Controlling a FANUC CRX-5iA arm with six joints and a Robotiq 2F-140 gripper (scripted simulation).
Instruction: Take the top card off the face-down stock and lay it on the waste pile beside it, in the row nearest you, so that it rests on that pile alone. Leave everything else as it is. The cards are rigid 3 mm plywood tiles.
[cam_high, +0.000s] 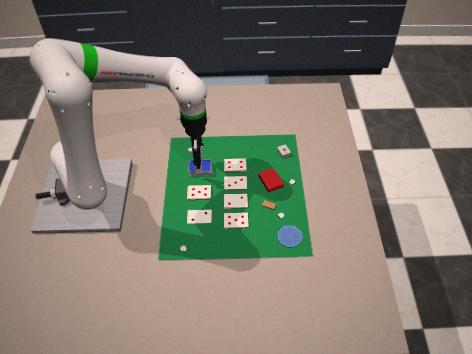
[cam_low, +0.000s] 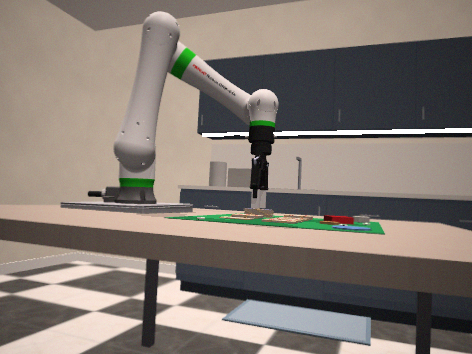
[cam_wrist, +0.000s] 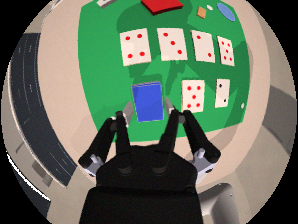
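Now: hand 3 cm above the card. The rest, counted from my hand: grey block 35 cm ahead, 2 cm to the left, 4 cm below; then red block 27 cm ahead, 12 cm to the right, 5 cm below.
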